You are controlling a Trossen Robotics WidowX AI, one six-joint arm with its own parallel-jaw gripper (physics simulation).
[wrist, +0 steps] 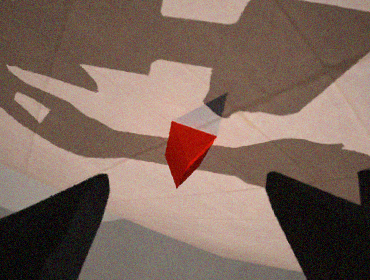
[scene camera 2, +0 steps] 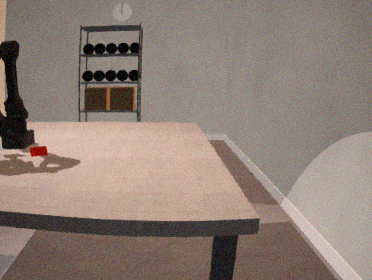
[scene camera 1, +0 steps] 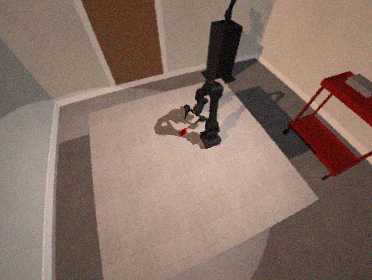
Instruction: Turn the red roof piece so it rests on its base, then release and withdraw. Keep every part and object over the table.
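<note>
The small red roof piece (scene camera 1: 182, 132) (scene camera 2: 38, 151) (wrist: 186, 147) lies on the pale table (scene camera 1: 150, 200) (scene camera 2: 125, 185). In the wrist view it shows a bright upper face and a darker face at its lower right, narrowing to a point at the bottom. I cannot tell which face it rests on. My gripper (scene camera 1: 193, 119) (wrist: 188, 181) is open and empty. Its fingertips are wide apart, one to each side of the piece in the wrist view, and do not touch it. The fingers do not show in scene camera 2, where part of the arm stands at the left edge.
The arm base (scene camera 1: 210, 140) (scene camera 2: 18, 139) stands close to the piece. The arm's shadow falls around it. A black pedestal (scene camera 1: 223, 50) and a red cart (scene camera 1: 325, 145) stand beyond the table. A shelf rack (scene camera 2: 111, 55) stands behind it.
</note>
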